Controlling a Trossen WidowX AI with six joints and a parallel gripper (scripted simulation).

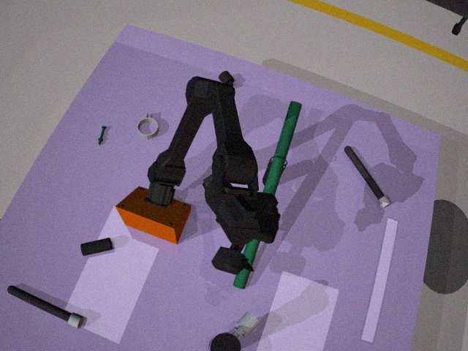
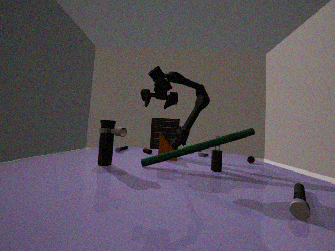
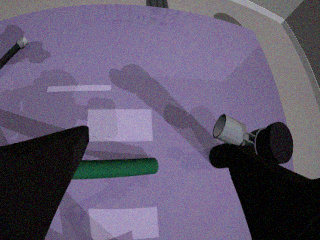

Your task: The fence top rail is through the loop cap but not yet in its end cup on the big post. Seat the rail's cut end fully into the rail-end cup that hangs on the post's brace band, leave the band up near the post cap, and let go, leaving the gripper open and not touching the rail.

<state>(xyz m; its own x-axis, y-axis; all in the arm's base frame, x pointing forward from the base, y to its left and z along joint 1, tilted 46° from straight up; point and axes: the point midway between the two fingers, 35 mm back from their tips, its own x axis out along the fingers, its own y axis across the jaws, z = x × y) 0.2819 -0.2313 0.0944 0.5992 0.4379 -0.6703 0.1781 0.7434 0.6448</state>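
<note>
Right now my gripper tip is 30 mm short of the grey rail-end cup, 150 mm to the left of it and 120 mm above it. From my gripper tip the other things lie so: short black post: 20 mm behind, 310 mm to the left, 170 mm below; then small green bolt: 580 mm behind, 270 mm to the left, 270 mm below; then short black cylinder: 430 mm behind, 80 mm to the right, 260 mm below.
</note>
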